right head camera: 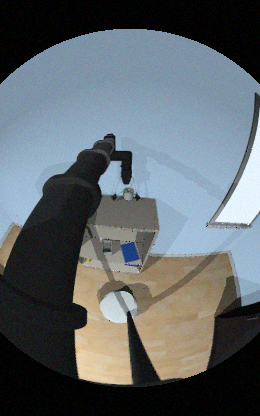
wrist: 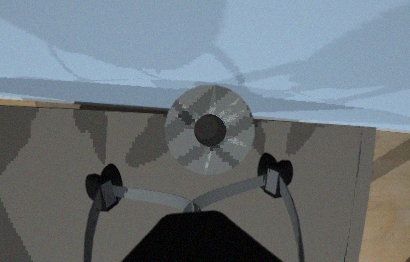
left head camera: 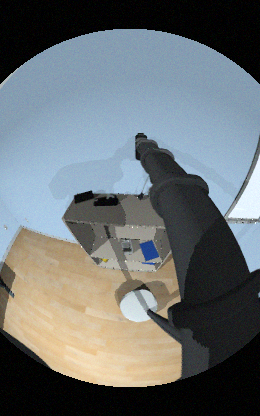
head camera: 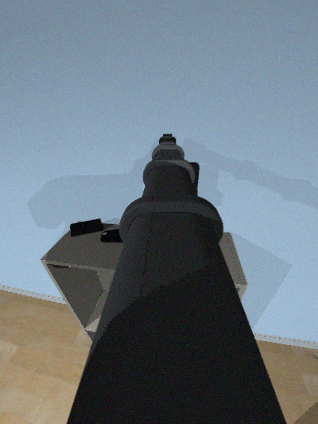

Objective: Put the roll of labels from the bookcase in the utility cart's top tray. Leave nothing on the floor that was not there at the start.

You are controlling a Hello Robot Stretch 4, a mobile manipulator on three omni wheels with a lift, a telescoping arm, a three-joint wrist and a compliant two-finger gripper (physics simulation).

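Where they show: gripper, fingertip midpoint: [right head camera: 125, 199] [wrist: 190, 174]; robot's base, link origin: [right head camera: 119, 305] [left head camera: 137, 304].
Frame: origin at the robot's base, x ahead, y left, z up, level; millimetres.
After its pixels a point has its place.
The roll of labels [right head camera: 128, 193] {y -104, x 692, z 1086 mm} [wrist: 230, 155] {y -116, x 704, z 1092 mm}, pale grey with a dark centre hole, stands on the bookcase's top [head camera: 85, 250] {y 356, x 585, z 1032 mm} [left head camera: 95, 212] {y 282, x 575, z 1032 mm} [right head camera: 125, 215] {y -83, x 546, z 1032 mm} [wrist: 325, 200] {y -232, x 635, z 1032 mm} near its back edge by the wall. My gripper [right head camera: 126, 197] {y -84, x 680, z 1042 mm} [wrist: 190, 174] {y -84, x 680, z 1042 mm} is open, with its fingertips wide apart. In the wrist view the roll shows beyond the line between the tips, roughly centred and a little nearer the right one. No contact shows between fingers and roll. The arm hides part of the bookcase in the head camera view. The utility cart cannot be made out.
Two black objects [head camera: 86, 227] {y 393, x 701, z 1067 mm} [head camera: 111, 235] {y 256, x 654, z 1059 mm} lie on the bookcase's left top. A blue item [left head camera: 149, 250] {y -134, x 574, z 431 mm} [right head camera: 129, 252] {y -128, x 571, z 432 mm} and a small grey one [left head camera: 127, 245] {y 96, x 645, z 436 mm} [right head camera: 107, 245] {y 106, x 651, z 435 mm} are inside it. A white round object [left head camera: 138, 305] {y 2, x -3, z 186 mm} [right head camera: 118, 306] {y -1, x 0, z 187 mm} stands in front. Dark furniture [right head camera: 240, 340] is at lower right.
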